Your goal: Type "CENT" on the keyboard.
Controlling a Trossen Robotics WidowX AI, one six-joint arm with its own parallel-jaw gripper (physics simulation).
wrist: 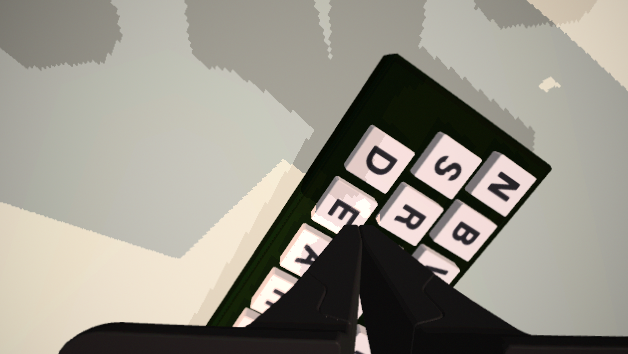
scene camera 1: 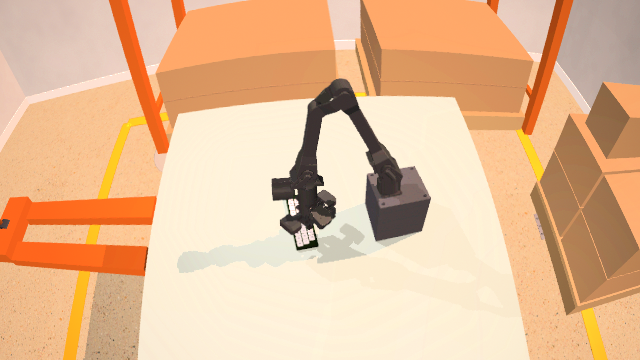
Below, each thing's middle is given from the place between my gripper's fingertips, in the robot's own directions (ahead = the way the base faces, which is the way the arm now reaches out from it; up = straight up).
Labels:
The E key (wrist: 342,203) lies 2 cm below my hand. From my hand the other things lie so: N key (wrist: 500,183) 4 cm to the left, 4 cm ahead, 2 cm below.

